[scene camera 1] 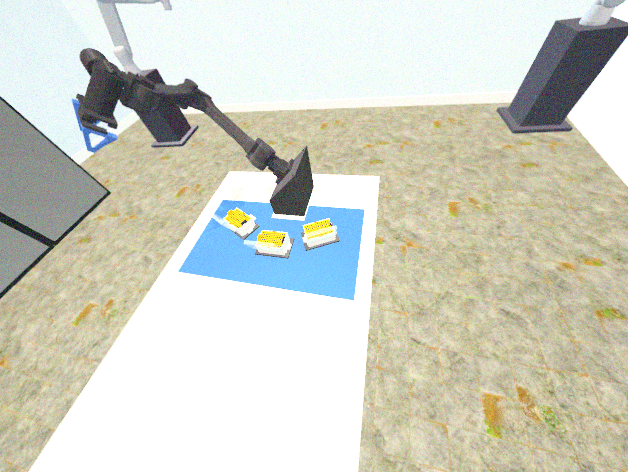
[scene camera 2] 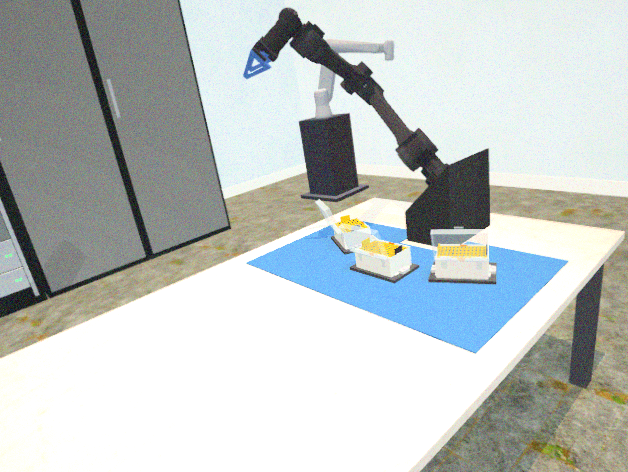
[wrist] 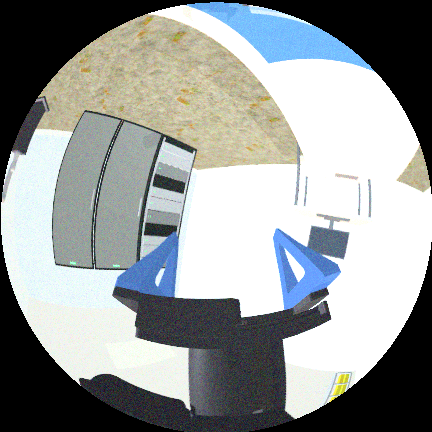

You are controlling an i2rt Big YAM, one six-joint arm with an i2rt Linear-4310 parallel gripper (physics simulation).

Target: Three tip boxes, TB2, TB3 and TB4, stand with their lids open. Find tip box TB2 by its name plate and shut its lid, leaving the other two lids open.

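Pixels of known places: gripper, fingertip midpoint: (scene camera 1: 87, 141) (scene camera 2: 247, 74) (wrist: 226, 234); arm's base, link origin: (scene camera 1: 285, 172) (scene camera 2: 446, 184).
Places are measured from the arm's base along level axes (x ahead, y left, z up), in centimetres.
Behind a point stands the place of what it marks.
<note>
Three white tip boxes with yellow tips stand on dark bases on the blue mat (scene camera 1: 304, 279) {x 48.7, y 15.1, z -14.1 cm} (scene camera 2: 456, 324) {x 48.7, y 27.6, z -14.2 cm} (wrist: 320, 45). The left box (scene camera 1: 241, 223) (scene camera 2: 351, 238) {x 41.6, y -4.2, z -3.0 cm} has its clear lid tilted open to the left. The middle box (scene camera 1: 273, 247) {x 42.4, y 4.1, z -1.6 cm} (scene camera 2: 380, 262) {x 38.4, y 1.6, z -9.9 cm} has its lid open on its far left side. The right box (scene camera 1: 320, 237) {x 34.6, y 20.8, z -4.8 cm} (scene camera 2: 461, 267) {x 31.6, y 20.3, z -10.4 cm} has its lid standing up at its back in scene camera 2. No name plate is legible, so I cannot tell which is TB2. My gripper (scene camera 1: 91, 147) {x 37.6, y -39.2, z 40.6 cm} (scene camera 2: 247, 75) {x 37.6, y -39.2, z 40.6 cm} (wrist: 226, 234) {x 37.6, y -39.2, z 40.6 cm} is open and empty, high up and left of the boxes.
The arm's black base (scene camera 1: 294, 195) {x 15.2, y 7.1, z -0.7 cm} (scene camera 2: 451, 203) {x 14.6, y 9.3, z -0.9 cm} stands behind the boxes on the white table (scene camera 1: 253, 365) {x 80.1, y 3.2, z -14.4 cm} (scene camera 2: 228, 375) {x 85.4, y -0.7, z -14.5 cm}. Grey cabinets (scene camera 1: 40, 172) (scene camera 2: 152, 126) (wrist: 120, 200) stand to the left. A pale robot arm on a dark pedestal (scene camera 1: 164, 121) (scene camera 2: 329, 157) stands farther back.
</note>
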